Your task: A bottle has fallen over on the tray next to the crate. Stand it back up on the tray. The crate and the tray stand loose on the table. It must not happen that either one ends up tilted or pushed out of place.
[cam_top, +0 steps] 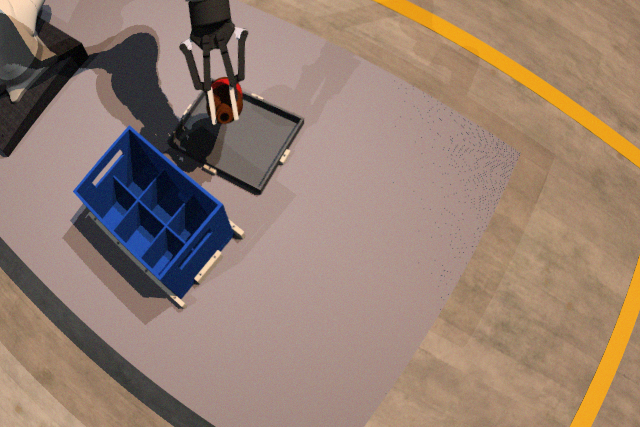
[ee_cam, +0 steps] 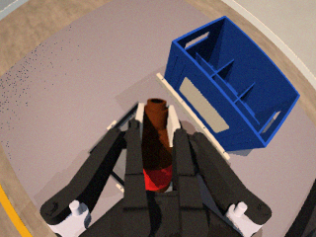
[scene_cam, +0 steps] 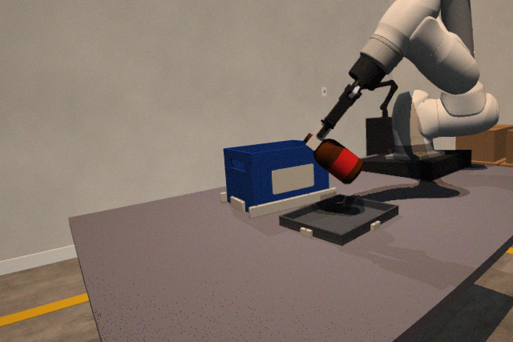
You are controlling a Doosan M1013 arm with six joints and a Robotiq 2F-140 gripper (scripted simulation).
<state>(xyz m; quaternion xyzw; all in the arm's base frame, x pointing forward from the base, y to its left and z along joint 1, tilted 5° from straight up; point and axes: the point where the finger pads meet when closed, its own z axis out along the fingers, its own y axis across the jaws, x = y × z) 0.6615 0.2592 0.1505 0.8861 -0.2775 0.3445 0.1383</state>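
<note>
Right now the bottle is 20 mm behind my hand, 20 mm to the left of it and 50 mm below it. The rest, counted from my hand: dark tray (40 mm behind, 30 mm to the left, 200 mm below); then blue crate (230 mm to the right, 130 mm below).
</note>
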